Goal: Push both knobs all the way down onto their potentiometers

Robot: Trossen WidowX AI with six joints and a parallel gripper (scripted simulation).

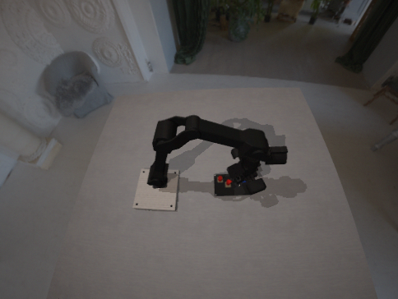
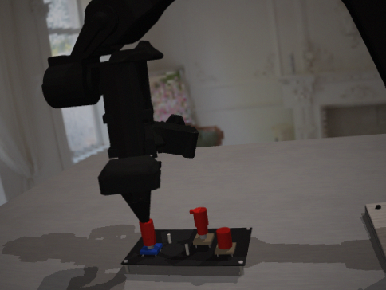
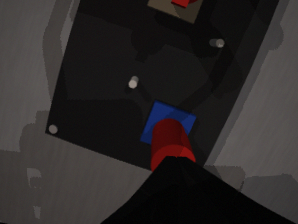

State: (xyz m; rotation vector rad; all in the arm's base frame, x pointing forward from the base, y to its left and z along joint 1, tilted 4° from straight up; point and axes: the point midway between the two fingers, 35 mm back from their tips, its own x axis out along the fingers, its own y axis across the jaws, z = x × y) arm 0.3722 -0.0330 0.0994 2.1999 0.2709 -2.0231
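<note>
My gripper tip is now 3 cm above the blue potentiometer. Round my gripper tip: tan potentiometer: 7 cm behind, 2 cm to the right, 2 cm below.
</note>
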